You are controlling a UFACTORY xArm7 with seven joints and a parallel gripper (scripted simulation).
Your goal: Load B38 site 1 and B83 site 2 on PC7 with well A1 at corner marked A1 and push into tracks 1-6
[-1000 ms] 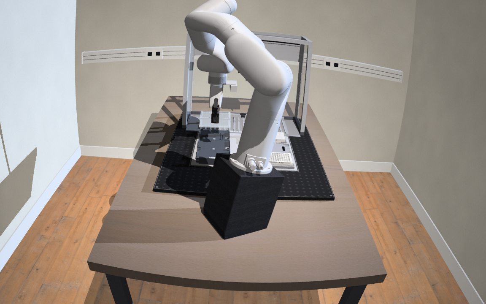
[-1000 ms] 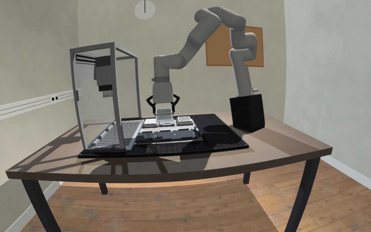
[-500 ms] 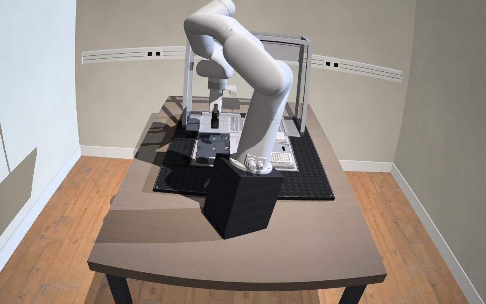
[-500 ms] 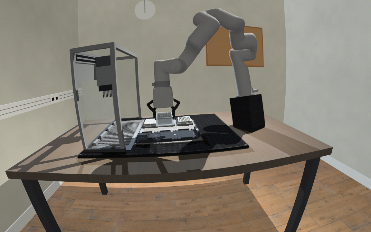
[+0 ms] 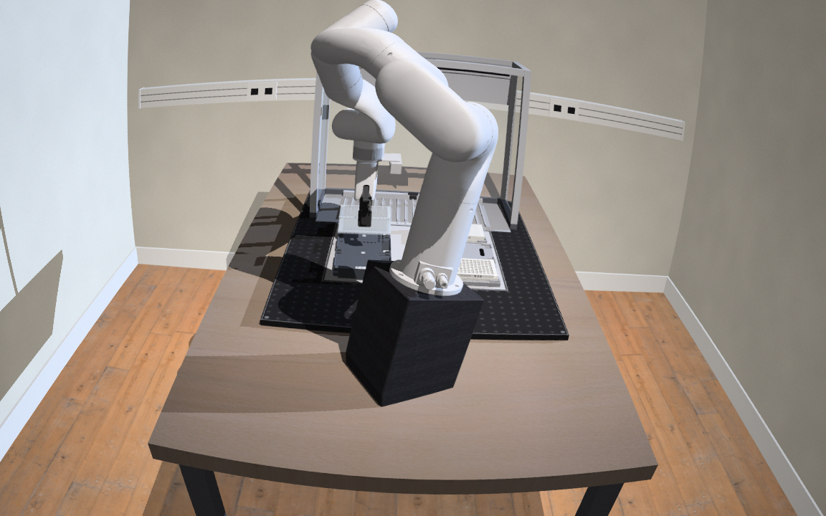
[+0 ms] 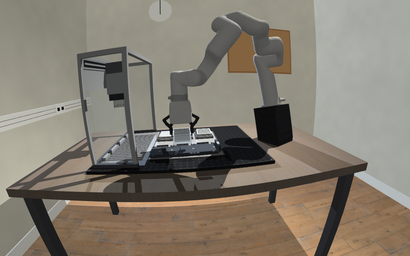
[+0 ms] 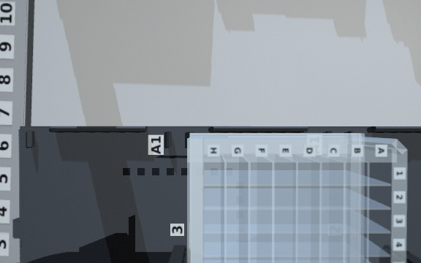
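The plate carrier PC7 lies 7 cm below my hand. From my hand the other things lie so: 96-well plate B38: 24 cm to the right, 14 cm behind, 7 cm below; nest S1: 24 cm to the right, 14 cm behind, 8 cm below; nest S2: 25 cm to the right, 8 cm below, 3 cm behind.
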